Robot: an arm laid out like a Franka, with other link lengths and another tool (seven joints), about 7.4 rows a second.
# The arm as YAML. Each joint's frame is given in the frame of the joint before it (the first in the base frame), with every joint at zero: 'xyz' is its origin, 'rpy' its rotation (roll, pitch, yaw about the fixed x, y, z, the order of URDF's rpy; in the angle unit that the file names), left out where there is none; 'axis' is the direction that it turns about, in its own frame. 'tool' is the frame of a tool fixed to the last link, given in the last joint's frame.
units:
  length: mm
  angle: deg
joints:
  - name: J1
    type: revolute
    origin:
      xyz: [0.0, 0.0, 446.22]
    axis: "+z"
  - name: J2
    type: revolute
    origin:
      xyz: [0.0, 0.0, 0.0]
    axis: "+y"
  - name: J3
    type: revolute
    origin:
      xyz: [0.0, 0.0, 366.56]
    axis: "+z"
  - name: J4
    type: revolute
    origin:
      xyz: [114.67, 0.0, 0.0]
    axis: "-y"
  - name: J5
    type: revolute
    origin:
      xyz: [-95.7, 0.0, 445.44]
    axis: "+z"
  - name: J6
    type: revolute
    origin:
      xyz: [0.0, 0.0, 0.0]
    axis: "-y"
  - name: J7
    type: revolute
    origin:
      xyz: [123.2, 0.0, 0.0]
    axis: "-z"
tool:
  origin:
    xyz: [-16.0, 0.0, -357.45]
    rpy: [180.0, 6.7, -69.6]
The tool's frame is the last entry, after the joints.
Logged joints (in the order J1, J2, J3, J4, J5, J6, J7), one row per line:
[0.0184, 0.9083, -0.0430, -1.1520, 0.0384, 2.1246, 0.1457]
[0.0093, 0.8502, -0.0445, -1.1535, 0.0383, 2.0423, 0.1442]
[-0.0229, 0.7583, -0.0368, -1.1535, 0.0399, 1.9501, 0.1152]
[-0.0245, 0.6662, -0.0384, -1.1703, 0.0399, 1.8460, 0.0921]
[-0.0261, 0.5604, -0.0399, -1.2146, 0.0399, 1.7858, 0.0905]
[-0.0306, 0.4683, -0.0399, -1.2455, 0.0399, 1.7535, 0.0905]
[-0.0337, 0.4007, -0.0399, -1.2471, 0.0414, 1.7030, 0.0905]
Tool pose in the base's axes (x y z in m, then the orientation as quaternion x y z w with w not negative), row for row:
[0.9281, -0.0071, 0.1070, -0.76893, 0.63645, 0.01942, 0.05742]
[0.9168, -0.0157, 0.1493, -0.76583, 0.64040, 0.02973, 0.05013]
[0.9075, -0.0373, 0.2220, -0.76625, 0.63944, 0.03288, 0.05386]
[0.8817, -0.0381, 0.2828, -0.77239, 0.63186, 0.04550, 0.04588]
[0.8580, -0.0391, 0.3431, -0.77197, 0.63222, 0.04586, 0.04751]
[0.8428, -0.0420, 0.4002, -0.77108, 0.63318, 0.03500, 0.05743]
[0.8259, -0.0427, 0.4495, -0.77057, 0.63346, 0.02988, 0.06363]
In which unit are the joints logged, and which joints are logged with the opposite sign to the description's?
The joints are logged in radians. Opposite sign: none.
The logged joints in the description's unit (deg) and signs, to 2 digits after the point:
[1.05, 52.04, -2.46, -66.00, 2.20, 121.73, 8.35]
[0.53, 48.71, -2.55, -66.09, 2.19, 117.02, 8.26]
[-1.31, 43.45, -2.11, -66.09, 2.29, 111.73, 6.60]
[-1.40, 38.17, -2.20, -67.05, 2.29, 105.77, 5.28]
[-1.50, 32.11, -2.29, -69.59, 2.29, 102.32, 5.19]
[-1.75, 26.83, -2.29, -71.36, 2.29, 100.47, 5.19]
[-1.93, 22.96, -2.29, -71.45, 2.37, 97.57, 5.19]

